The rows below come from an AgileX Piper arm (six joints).
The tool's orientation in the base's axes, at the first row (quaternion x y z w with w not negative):
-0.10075, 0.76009, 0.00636, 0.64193
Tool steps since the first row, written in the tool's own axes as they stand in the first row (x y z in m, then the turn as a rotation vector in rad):
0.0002, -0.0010, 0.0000, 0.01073, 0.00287, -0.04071
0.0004, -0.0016, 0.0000, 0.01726, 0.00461, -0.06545
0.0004, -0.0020, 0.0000, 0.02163, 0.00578, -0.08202
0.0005, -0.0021, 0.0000, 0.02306, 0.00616, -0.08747
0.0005, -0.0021, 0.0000, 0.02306, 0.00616, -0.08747
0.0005, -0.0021, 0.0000, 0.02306, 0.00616, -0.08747
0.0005, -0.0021, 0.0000, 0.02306, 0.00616, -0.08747
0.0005, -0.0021, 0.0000, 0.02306, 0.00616, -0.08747
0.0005, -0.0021, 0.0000, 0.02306, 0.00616, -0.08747
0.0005, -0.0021, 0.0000, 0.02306, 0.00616, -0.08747
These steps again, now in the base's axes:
0.0001, -0.0010, -0.0001, -0.04181, -0.00440, -0.00367
0.0002, -0.0016, -0.0002, -0.06721, -0.00709, -0.00591
0.0003, -0.0020, -0.0002, -0.08423, -0.00888, -0.00741
0.0003, -0.0021, -0.0002, -0.08983, -0.00947, -0.00790
0.0003, -0.0021, -0.0002, -0.08983, -0.00947, -0.00790
0.0003, -0.0021, -0.0002, -0.08983, -0.00947, -0.00790
0.0003, -0.0021, -0.0002, -0.08983, -0.00947, -0.00790
0.0003, -0.0021, -0.0002, -0.08983, -0.00947, -0.00790
0.0003, -0.0021, -0.0002, -0.08983, -0.00947, -0.00790
0.0003, -0.0021, -0.0002, -0.08983, -0.00947, -0.00790

